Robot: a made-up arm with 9 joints. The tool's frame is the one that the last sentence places.
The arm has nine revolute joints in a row. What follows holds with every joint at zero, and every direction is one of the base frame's.
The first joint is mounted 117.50 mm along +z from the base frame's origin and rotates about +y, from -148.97 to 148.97 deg.
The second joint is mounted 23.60 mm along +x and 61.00 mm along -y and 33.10 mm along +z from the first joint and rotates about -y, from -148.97 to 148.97 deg.
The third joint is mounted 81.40 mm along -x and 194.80 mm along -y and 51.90 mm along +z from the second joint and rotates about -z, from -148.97 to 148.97 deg.
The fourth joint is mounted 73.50 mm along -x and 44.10 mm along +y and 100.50 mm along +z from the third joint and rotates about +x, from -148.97 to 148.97 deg.
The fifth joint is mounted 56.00 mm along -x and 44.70 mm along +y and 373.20 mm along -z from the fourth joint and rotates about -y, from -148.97 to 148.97 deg.
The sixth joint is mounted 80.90 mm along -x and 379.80 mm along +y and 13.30 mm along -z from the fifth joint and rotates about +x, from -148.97 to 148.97 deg.
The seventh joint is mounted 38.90 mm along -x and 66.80 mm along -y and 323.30 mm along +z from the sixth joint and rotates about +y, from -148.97 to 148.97 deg.
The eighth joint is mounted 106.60 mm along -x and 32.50 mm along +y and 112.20 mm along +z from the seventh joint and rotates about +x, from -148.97 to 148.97 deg.
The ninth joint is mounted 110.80 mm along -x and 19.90 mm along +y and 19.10 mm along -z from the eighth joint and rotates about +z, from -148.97 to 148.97 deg.
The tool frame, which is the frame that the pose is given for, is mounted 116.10 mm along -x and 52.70 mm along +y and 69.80 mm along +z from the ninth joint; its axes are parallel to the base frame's.
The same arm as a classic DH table. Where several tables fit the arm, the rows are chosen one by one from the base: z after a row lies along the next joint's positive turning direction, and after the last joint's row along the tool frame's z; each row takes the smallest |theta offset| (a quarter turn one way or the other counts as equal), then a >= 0, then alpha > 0; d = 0 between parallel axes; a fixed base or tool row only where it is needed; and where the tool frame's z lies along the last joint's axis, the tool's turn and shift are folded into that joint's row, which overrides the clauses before.
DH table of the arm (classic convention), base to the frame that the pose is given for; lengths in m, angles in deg. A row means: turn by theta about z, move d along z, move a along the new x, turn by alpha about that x. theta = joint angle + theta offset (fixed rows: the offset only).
base (fixed): d 0.1175, theta offset 0, a 0, alpha -90
joint 1: d 0, theta offset -54.51, a 0.0407, alpha 180
joint 2: d 0.2558, theta offset -54.51, a -0.0814, alpha 90
joint 3: d -0.1524, theta offset -90, a 0.0441, alpha -90
joint 4: d -0.1295, theta offset -90, a 0.3732, alpha 90
joint 5: d -0.4245, theta offset 0, a 0.0133, alpha -90
joint 6: d -0.1198, theta offset 0, a -0.3233, alpha -90
joint 7: d -0.0343, theta offset 0, a -0.1122, alpha 90
joint 8: d -0.2174, theta offset 90, a 0.0199, alpha -90
joint 9: d 0, theta offset 65.59, a 0.1275, alpha 0
tool (fixed): d 0.0507, theta offset -155.59, a 0, alpha 0
Joint limits (deg, base to tool): -148.97..148.97 -148.97..148.97 -148.97..148.97 -148.97..148.97 -148.97..148.97 -148.97..148.97 -148.97..148.97 -148.97..148.97 -148.97..148.97

